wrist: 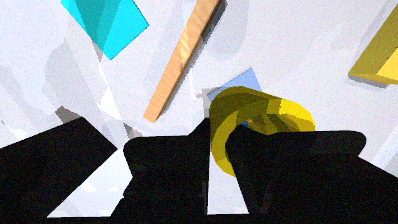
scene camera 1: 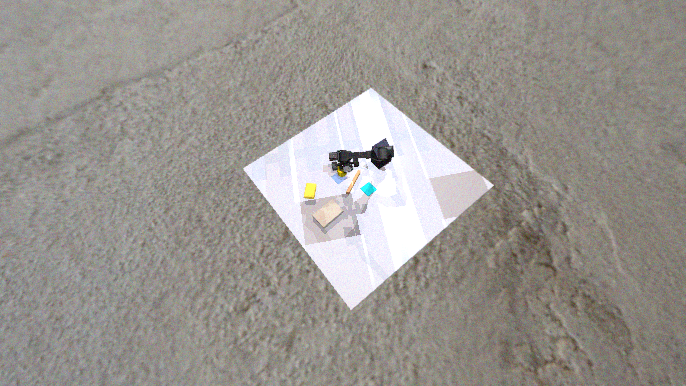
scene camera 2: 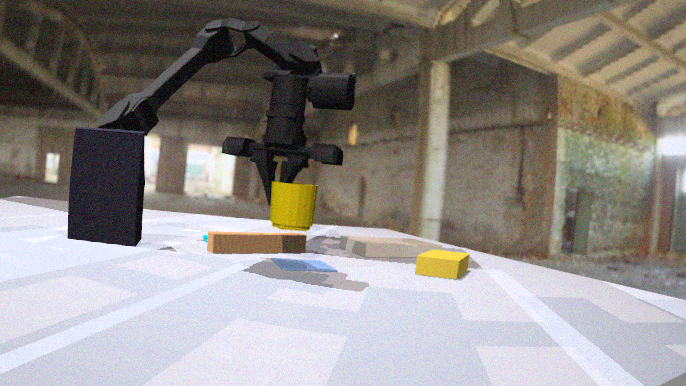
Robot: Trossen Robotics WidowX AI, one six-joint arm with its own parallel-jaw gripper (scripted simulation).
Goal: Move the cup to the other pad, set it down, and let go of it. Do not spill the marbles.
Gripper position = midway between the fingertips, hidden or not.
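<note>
From scene camera 2 you get the gripper [scene camera 2: 275, 206], along with a yellow cup [scene camera 2: 292, 207] and a wooden bar [scene camera 2: 218, 242]. The wrist view has the yellow cup [wrist: 271, 114] too, and it's also got the gripper [wrist: 214, 121] in there.
</note>
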